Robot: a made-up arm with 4 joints. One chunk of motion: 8 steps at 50 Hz.
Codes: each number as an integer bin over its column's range. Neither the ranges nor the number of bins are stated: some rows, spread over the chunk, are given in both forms.
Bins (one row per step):
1: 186 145 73 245 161 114
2: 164 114 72 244 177 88
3: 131 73 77 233 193 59
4: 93 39 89 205 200 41
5: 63 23 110 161 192 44
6: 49 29 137 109 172 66
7: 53 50 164 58 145 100
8: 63 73 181 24 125 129
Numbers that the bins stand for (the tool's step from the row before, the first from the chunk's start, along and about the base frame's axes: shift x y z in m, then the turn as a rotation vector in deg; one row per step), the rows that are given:
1: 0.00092 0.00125 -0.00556 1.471 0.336 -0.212
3: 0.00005 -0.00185 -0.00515 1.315 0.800 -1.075
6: -0.00123 -0.00375 0.00097 -0.289 0.496 -0.965
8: -0.00101 -0.00185 0.00545 -1.389 -0.186 0.024
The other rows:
2: 0.00057 -0.00008 -0.00566 1.458 0.568 -0.620
4: -0.00054 -0.00332 -0.00393 0.953 0.902 -1.357
5: -0.00101 -0.00401 -0.00178 0.384 0.786 -1.310
7: -0.00117 -0.00284 0.00372 -0.949 0.104 -0.431

